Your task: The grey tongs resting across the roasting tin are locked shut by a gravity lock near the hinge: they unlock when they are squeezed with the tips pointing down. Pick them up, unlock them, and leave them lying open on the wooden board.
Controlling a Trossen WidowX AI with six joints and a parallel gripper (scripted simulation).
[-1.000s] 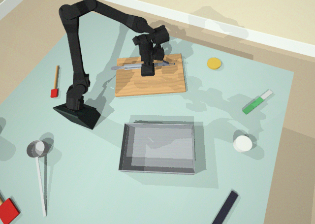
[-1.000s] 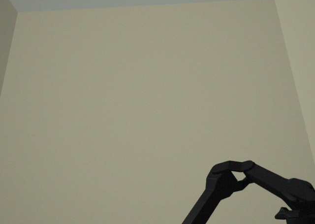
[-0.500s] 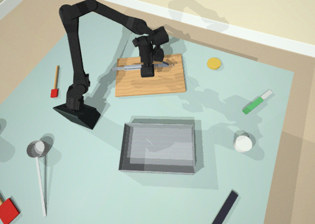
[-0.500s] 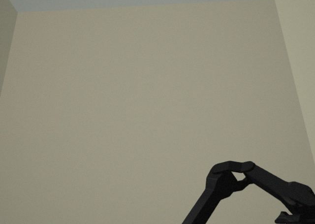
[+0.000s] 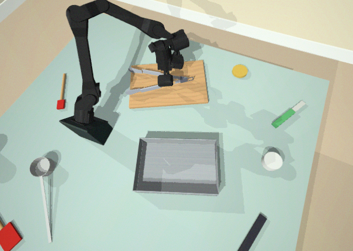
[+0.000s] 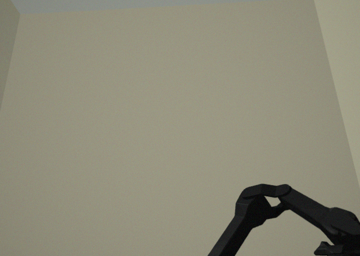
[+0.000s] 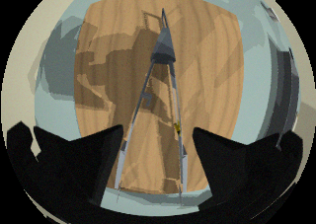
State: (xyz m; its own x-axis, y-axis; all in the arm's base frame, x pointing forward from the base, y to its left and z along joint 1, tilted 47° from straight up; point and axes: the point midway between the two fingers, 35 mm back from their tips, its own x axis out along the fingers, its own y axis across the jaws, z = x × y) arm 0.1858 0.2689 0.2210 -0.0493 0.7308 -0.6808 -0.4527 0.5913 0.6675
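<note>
Now: gripper tip 40 mm above the wooden board. The rest, counted from my gripper tip: red-headed tool: 440 mm behind, 250 mm to the right, 40 mm below; yellow disc: 290 mm ahead, 190 mm to the left, 40 mm below; roasting tin: 200 mm ahead, 350 mm to the right, 20 mm below.
</note>
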